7 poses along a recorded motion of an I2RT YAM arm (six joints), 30 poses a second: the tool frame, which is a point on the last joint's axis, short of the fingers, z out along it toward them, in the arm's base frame.
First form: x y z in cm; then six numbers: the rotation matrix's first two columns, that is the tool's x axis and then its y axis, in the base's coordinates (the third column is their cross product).
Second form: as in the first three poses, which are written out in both.
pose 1, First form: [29.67 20.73 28.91 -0.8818 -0.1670 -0.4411 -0.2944 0.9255 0.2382]
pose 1, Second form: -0.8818 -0.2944 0.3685 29.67; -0.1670 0.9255 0.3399 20.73; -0.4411 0.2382 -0.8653 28.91; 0 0 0 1
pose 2, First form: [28.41 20.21 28.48 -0.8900 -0.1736 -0.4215 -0.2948 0.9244 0.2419]
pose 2, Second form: -0.8900 -0.2948 0.3476 28.41; -0.1736 0.9244 0.3395 20.21; -0.4215 0.2419 -0.8739 28.48; 0 0 0 1
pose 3, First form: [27.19 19.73 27.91 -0.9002 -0.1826 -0.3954 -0.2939 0.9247 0.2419]
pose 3, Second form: -0.9002 -0.2939 0.3215 27.19; -0.1826 0.9247 0.3340 19.73; -0.3954 0.2419 -0.8861 27.91; 0 0 0 1
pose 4, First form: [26.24 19.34 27.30 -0.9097 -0.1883 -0.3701 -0.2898 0.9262 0.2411]
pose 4, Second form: -0.9097 -0.2898 0.2974 26.24; -0.1883 0.9262 0.3266 19.34; -0.3701 0.2411 -0.8971 27.30; 0 0 0 1
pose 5, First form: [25.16 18.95 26.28 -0.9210 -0.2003 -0.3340 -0.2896 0.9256 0.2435]
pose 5, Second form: -0.9210 -0.2896 0.2604 25.16; -0.2003 0.9256 0.3210 18.95; -0.3340 0.2435 -0.9105 26.28; 0 0 0 1
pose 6, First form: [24.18 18.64 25.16 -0.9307 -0.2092 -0.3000 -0.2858 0.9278 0.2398]
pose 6, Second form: -0.9307 -0.2858 0.2282 24.18; -0.2092 0.9278 0.3089 18.64; -0.3000 0.2398 -0.9233 25.16; 0 0 0 1
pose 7, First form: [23.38 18.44 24.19 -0.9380 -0.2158 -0.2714 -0.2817 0.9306 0.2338]
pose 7, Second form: -0.9380 -0.2817 0.2021 23.38; -0.2158 0.9306 0.2958 18.44; -0.2714 0.2338 -0.9337 24.19; 0 0 0 1
